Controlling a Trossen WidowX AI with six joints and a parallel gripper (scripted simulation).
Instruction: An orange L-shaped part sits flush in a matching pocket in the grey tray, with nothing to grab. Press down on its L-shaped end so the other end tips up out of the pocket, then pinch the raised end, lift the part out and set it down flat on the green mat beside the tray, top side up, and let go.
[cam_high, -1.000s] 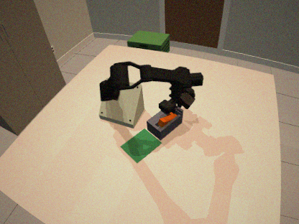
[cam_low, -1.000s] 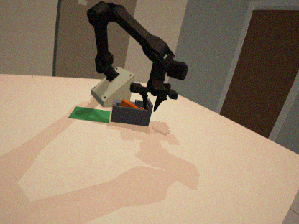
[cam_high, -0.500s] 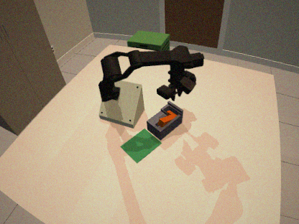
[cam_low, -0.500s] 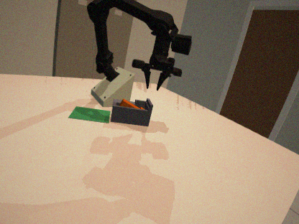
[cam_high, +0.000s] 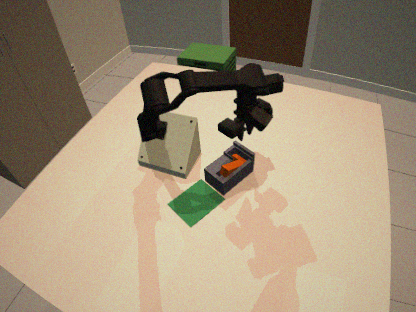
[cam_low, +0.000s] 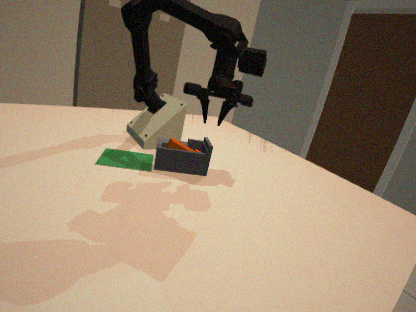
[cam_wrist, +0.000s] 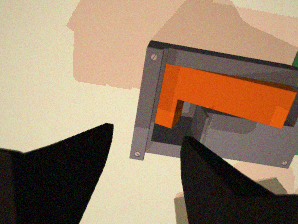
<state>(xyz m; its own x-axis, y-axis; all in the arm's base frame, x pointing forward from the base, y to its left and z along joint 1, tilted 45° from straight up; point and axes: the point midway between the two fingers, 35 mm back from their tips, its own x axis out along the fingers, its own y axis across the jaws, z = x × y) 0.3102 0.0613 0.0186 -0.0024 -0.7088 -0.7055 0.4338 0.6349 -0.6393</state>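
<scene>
Right now the orange L-shaped part is 2 cm behind my gripper tip, 4 cm to the right of it and 10 cm below it. Round my gripper tip: green mat 10 cm behind, 20 cm to the right, 16 cm below.
</scene>
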